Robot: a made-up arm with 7 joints.
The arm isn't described. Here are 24 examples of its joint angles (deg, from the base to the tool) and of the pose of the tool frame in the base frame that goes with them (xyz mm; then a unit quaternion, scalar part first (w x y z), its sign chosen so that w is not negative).
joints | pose
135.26 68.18 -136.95 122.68 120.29 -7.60 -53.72 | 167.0 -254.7 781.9 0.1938 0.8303 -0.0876 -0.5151
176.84 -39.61 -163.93 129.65 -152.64 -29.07 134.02 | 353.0 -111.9 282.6 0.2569 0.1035 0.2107 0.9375
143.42 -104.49 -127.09 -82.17 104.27 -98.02 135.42 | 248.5 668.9 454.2 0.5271 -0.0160 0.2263 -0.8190
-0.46 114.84 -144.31 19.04 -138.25 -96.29 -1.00 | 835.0 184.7 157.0 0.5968 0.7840 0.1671 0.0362
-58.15 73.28 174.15 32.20 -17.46 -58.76 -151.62 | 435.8 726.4 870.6 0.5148 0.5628 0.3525 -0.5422
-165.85 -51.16 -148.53 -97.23 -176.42 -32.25 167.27 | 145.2 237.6 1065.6 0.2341 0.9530 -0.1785 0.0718
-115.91 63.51 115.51 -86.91 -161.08 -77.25 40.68 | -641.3 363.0 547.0 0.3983 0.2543 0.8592 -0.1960
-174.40 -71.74 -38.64 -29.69 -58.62 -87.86 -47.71 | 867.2 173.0 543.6 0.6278 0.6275 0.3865 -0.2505
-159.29 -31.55 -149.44 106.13 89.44 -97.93 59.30 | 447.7 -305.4 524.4 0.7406 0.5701 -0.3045 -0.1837
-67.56 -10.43 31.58 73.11 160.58 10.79 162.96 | 386.6 155.3 1136.0 0.0689 -0.7117 -0.5315 0.4542
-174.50 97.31 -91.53 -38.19 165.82 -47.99 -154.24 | -888.1 353.6 286.4 0.5491 -0.4656 0.5601 -0.4099
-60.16 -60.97 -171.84 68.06 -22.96 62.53 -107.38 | -408.5 -628.8 284.8 0.8376 0.0736 -0.1175 -0.5284
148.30 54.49 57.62 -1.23 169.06 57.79 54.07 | -611.3 -433.3 1042.4 0.2195 -0.8582 0.3896 0.2520
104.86 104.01 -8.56 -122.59 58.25 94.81 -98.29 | -263.6 -323.8 697.2 0.4452 -0.6363 0.2768 -0.5660
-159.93 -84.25 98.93 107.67 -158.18 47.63 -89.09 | 553.6 337.5 382.8 0.3629 0.7594 0.1229 -0.5258
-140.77 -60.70 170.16 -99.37 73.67 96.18 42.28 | 40.3 -255.5 977.8 0.5764 -0.3938 0.5652 0.4396
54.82 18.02 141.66 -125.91 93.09 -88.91 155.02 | 343.5 -230.4 532.9 0.0664 -0.2172 -0.6056 -0.7627
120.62 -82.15 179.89 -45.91 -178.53 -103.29 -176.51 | 418.5 687.9 755.7 0.4831 0.3101 0.1534 -0.8043
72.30 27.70 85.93 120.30 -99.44 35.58 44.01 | -385.4 -301.9 587.6 0.8891 -0.3335 0.3133 0.0076
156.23 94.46 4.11 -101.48 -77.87 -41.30 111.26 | -399.9 -111.5 884.0 0.0351 0.0506 0.9402 -0.3351
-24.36 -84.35 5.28 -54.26 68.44 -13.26 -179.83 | -769.0 -315.4 56.7 0.6664 0.2520 0.2347 0.6613
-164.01 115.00 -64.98 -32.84 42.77 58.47 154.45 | -754.1 463.2 37.2 0.5997 0.2147 0.0727 0.7674
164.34 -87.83 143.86 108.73 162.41 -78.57 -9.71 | 186.5 319.9 102.9 0.6046 0.1049 0.7769 0.1409
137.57 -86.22 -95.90 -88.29 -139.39 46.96 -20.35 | -20.2 682.6 465.7 0.6196 -0.2631 0.4614 -0.5779
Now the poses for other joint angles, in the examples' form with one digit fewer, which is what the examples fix.
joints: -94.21 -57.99 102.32 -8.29 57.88 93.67 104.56
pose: 41 -832 817 0.143 0.159 -0.283 -0.935
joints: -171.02 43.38 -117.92 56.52 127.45 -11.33 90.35
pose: -435 -324 1116 0.255 -0.620 -0.682 -0.292
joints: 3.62 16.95 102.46 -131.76 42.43 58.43 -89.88
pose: 98 395 608 0.599 0.783 0.013 0.166
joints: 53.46 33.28 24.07 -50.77 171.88 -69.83 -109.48
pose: 226 -124 1283 0.139 0.275 -0.849 -0.429
